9 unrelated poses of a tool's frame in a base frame.
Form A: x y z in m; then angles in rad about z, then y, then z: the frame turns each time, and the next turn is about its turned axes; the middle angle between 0 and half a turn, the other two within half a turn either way.
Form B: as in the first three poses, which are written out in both.
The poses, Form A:
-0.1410 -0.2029 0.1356 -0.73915 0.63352 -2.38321
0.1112 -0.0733 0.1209 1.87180 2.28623 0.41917
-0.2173 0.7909 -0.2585 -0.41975 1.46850 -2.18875
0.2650 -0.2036 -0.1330 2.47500 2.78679 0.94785
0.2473 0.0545 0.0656 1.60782 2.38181 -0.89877
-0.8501 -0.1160 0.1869 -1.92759 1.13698 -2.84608
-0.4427 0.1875 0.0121 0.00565 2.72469 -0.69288
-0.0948 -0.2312 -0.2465 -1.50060 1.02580 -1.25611
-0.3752 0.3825 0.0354 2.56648 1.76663 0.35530
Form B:
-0.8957 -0.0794 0.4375 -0.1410; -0.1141 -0.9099 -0.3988 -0.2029; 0.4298 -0.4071 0.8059 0.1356; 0 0 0 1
-0.2111 -0.9515 -0.2238 0.1112; -0.6929 -0.0158 0.7209 -0.0733; -0.6895 0.3072 -0.6559 0.1209; 0 0 0 1
-0.3862 -0.1601 0.9084 -0.2173; -0.7202 -0.5630 -0.4054 0.7909; 0.5763 -0.8108 0.1021 -0.2585; 0 0 0 1
-0.0722 -0.9593 -0.2730 0.2650; -0.9766 0.0124 0.2148 -0.2036; -0.2027 0.2821 -0.9377 -0.1330; 0 0 0 1
0.7987 -0.6011 -0.0255 0.2473; -0.4221 -0.5900 0.6883 0.0545; -0.4288 -0.5390 -0.7250 0.0656; 0 0 0 1
-0.1324 -0.9392 -0.3169 -0.8501; 0.4785 0.2194 -0.8502 -0.1160; 0.8680 -0.2643 0.4203 0.1869; 0 0 0 1
-0.6999 -0.5884 0.4049 -0.4427; -0.6427 0.7661 0.0023 0.1875; -0.3116 -0.2587 -0.9143 0.0121; 0 0 0 1
-0.9373 0.3433 0.0600 -0.0948; -0.2268 -0.4700 -0.8530 -0.2312; -0.2647 -0.8131 0.5184 -0.2465; 0 0 0 1
-0.0361 -0.5668 -0.8231 -0.3752; -0.3911 -0.7499 0.5335 0.3825; -0.9196 0.3412 -0.1946 0.0354; 0 0 0 1

